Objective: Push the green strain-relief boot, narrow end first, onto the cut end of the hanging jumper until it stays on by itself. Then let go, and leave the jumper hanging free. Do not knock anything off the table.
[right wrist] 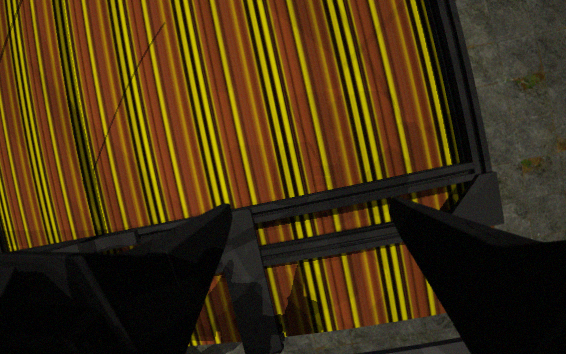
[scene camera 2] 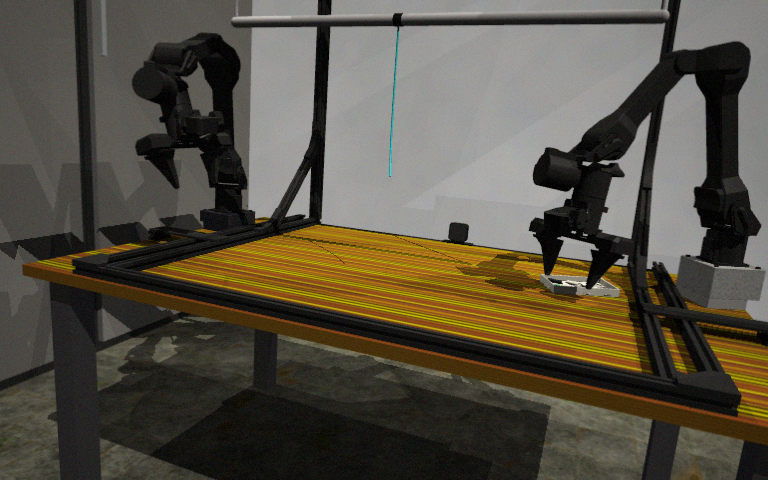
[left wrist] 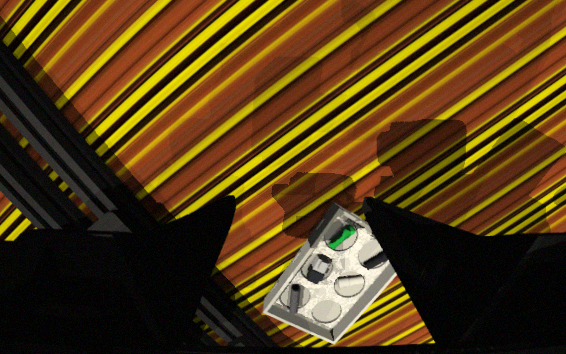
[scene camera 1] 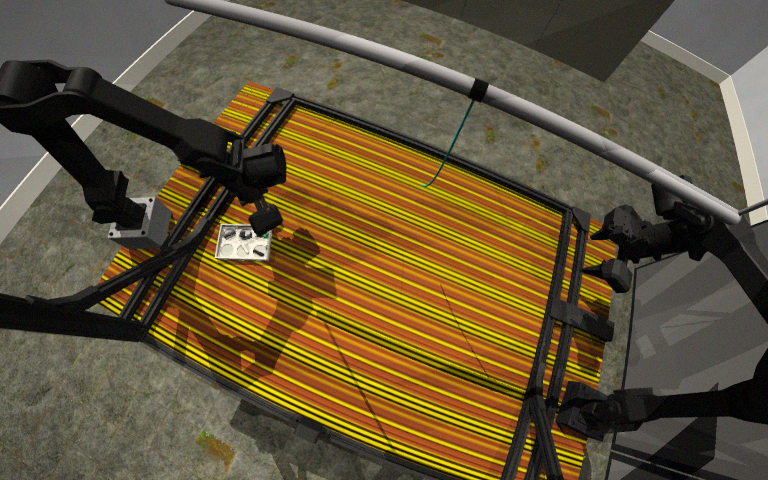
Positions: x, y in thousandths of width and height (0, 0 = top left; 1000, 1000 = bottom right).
Scene:
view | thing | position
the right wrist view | right gripper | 547, 589
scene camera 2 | left gripper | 738, 586
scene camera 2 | right gripper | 257, 389
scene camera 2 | grey parts tray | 799, 607
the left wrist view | left gripper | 529, 572
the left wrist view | grey parts tray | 577, 880
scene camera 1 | left gripper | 350, 432
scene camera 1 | right gripper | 764, 528

